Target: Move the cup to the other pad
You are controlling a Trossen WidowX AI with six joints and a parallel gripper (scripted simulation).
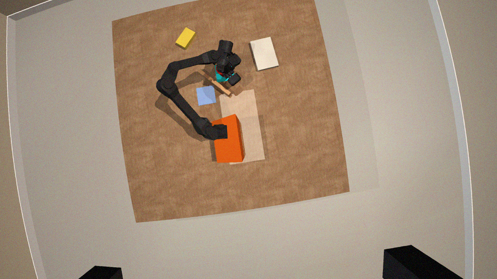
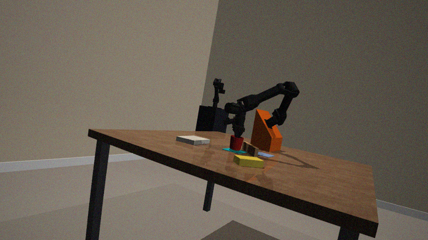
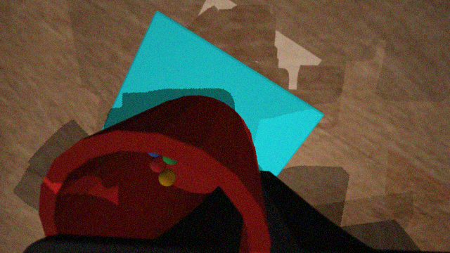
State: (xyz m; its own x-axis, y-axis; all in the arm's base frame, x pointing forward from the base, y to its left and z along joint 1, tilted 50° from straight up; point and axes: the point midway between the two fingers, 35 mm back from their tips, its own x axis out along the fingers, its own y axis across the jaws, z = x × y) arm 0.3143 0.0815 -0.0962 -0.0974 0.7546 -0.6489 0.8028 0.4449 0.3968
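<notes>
The red cup lies 20 mm to the left of my gripper tip and 20 mm ahead of it. From my gripper tip the other things lie so: cyan pad (50 mm below, 20 mm to the left, 20 mm ahead); then wooden bar (80 mm to the left, 40 mm behind, 30 mm below); then light blue pad (130 mm to the left, 100 mm behind, 50 mm below).
</notes>
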